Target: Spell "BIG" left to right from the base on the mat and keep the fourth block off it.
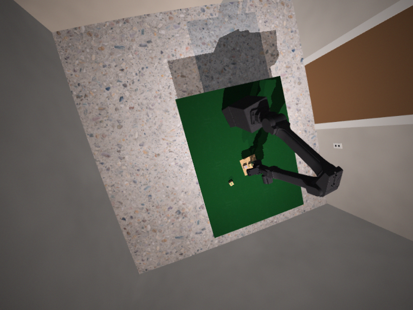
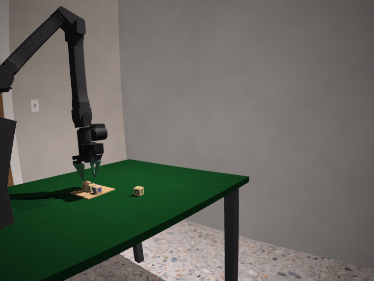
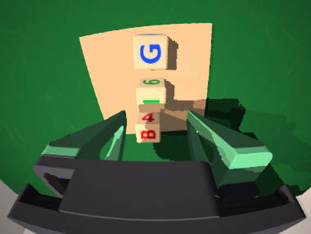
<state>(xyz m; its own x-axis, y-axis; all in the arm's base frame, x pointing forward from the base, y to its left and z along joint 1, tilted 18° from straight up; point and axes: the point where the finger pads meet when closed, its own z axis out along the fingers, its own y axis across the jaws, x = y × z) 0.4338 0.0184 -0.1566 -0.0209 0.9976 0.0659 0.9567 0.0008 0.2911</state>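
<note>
The I block lies 10 mm ahead of my hand and 50 mm below it. From my hand the other things lie so: tan mat (10 mm ahead, 70 mm below); then B block (10 mm ahead, 50 mm to the left, 50 mm below).
</note>
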